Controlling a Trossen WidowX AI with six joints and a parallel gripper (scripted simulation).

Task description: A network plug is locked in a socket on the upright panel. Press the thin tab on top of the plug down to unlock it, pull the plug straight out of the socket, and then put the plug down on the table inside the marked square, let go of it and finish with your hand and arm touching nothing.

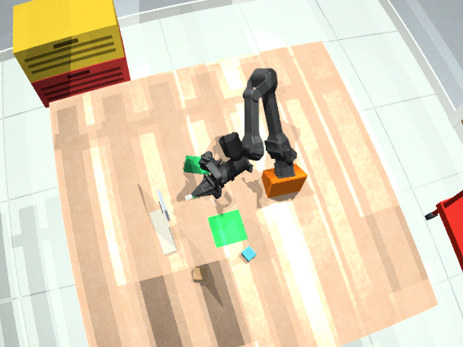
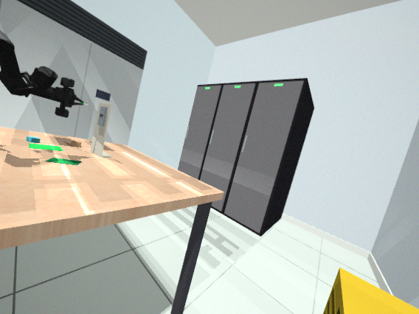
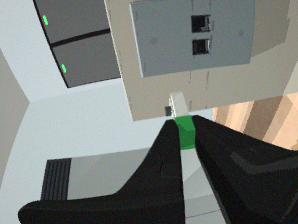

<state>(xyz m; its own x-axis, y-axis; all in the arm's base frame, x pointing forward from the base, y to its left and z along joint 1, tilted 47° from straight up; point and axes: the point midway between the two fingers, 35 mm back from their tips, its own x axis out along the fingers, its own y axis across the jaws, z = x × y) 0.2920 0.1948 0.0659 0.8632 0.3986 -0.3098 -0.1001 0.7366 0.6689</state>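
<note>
Now: the green marked square 27 cm below my gripper tip, 12 cm behind it and 4 cm to the left of it. Round my gripper tip: pale panel: 13 cm below, 11 cm ahead, 2 cm to the left; tan block: 26 cm below, 20 cm to the left; network plug: 1 cm ahead.
</note>
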